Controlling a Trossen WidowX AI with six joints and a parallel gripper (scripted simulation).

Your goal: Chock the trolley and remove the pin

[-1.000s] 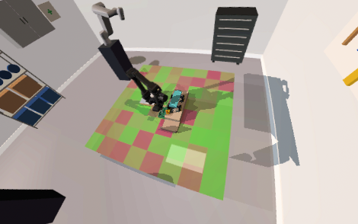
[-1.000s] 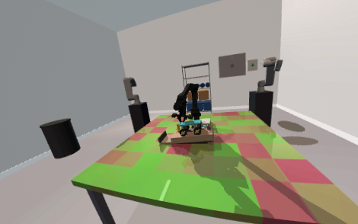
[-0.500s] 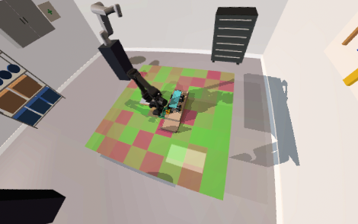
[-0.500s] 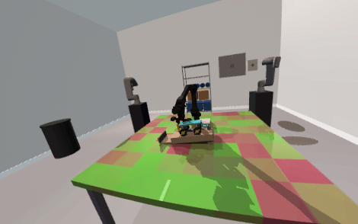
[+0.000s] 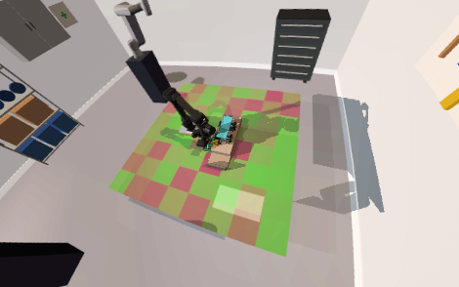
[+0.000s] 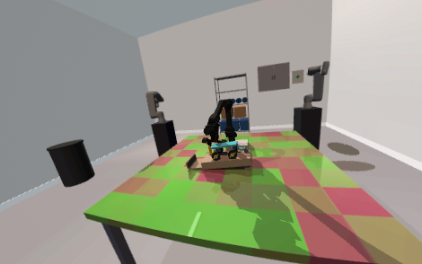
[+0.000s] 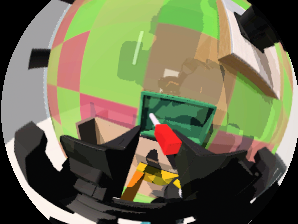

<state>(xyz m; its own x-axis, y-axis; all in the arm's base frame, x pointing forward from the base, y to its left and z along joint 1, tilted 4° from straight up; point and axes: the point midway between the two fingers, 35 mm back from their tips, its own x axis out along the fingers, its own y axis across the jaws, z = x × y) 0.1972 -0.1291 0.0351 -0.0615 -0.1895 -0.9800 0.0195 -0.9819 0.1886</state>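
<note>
My gripper tip is now 10 mm above the red-headed stop pin. Round my gripper tip: green tray: 30 mm to the left, 60 mm below; then ramp: 130 mm ahead, 110 mm to the left, 10 mm below; then yellow chock: 70 mm ahead, 10 mm to the left, 30 mm above.
</note>
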